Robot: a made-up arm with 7 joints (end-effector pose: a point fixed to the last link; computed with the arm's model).
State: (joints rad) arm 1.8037 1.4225 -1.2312 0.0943 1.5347 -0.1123 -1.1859
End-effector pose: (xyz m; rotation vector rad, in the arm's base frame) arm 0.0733 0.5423 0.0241 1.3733 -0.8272 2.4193
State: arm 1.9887 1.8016 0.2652 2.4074 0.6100 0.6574 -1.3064
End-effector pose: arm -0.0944 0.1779 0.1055 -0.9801 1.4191 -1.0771
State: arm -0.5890 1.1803 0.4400 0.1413 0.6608 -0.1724 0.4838
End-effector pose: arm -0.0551 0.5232 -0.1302 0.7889 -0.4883 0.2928
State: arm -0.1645 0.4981 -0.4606 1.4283 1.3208 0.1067 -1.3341
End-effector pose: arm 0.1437 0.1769 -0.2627 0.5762 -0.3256 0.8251
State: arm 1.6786 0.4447 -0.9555 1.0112 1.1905 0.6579 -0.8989
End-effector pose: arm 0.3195 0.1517 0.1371 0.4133 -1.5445 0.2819
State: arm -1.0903 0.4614 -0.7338 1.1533 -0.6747 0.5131 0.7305
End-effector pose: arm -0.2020 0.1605 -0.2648 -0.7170 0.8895 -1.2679
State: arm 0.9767 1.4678 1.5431 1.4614 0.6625 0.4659 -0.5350
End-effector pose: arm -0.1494 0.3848 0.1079 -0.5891 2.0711 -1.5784
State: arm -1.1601 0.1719 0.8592 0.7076 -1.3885 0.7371 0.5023
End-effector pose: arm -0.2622 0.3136 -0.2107 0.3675 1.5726 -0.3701
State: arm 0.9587 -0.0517 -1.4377 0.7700 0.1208 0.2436 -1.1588
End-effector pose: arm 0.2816 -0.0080 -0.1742 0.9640 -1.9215 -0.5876
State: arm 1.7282 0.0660 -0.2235 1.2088 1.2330 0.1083 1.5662
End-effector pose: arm 0.2318 0.1273 0.2292 1.3773 1.5250 1.7059
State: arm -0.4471 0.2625 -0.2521 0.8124 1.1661 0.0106 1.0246
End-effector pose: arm -0.0108 0.2028 -0.3614 -1.0931 -0.6931 0.5742
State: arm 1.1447 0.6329 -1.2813 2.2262 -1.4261 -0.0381 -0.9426
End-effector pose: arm 0.1501 0.0620 -0.0164 -0.5719 1.9530 0.4625
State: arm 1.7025 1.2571 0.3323 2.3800 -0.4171 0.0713 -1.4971
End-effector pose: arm -0.0505 0.2037 0.1304 -0.4909 0.7790 -0.8793
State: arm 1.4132 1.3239 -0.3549 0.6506 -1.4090 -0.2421 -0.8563
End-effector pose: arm 0.1462 0.4863 0.0966 2.8399 -0.7759 -0.8144
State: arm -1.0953 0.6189 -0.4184 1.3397 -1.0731 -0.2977 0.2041
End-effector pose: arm -0.1289 0.2232 -0.2749 -0.5137 -0.2309 -1.8071
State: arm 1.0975 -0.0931 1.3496 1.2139 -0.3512 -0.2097 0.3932
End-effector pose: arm 0.2671 0.3185 -0.0887 0.2642 -2.0895 0.9778
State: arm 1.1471 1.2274 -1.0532 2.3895 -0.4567 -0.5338 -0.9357
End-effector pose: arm 0.1464 0.1459 0.0113 -0.1429 2.5150 0.9021
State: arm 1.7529 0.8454 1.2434 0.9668 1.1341 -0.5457 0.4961
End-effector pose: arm 0.0709 0.4907 0.0691 0.0922 1.6061 -0.9072
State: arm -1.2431 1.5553 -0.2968 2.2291 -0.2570 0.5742 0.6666
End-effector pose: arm 0.0042 0.2137 -0.1651 -0.4030 0.3782 -1.7506
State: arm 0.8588 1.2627 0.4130 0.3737 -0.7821 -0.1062 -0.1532
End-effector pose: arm 0.1114 0.5272 -0.0041 1.7384 -0.8114 0.1113
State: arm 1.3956 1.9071 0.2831 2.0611 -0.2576 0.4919 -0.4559
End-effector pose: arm -0.0464 0.2217 0.1875 -2.1691 1.2155 -0.4281
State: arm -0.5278 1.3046 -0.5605 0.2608 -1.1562 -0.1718 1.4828
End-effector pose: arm -0.0263 0.5220 -0.1354 -0.4015 2.1202 -0.6922
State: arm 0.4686 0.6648 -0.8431 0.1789 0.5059 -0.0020 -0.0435
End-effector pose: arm 0.1697 0.3743 -0.2807 0.6640 -0.4827 -0.2245
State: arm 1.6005 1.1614 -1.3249 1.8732 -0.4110 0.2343 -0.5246
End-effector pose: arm 0.2259 0.1926 0.0552 1.8214 -2.2328 -1.1318
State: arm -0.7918 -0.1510 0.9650 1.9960 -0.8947 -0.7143 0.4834
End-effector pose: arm -0.0131 0.2919 -0.1648 0.7511 -0.8188 -1.0923
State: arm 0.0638 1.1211 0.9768 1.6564 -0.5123 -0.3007 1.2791
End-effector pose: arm 0.1108 0.3819 0.0879 1.1321 -0.7487 -1.2693
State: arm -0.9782 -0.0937 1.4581 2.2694 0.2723 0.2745 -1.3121
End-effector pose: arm -0.0475 0.3058 -0.0536 2.4764 -0.6625 1.0985
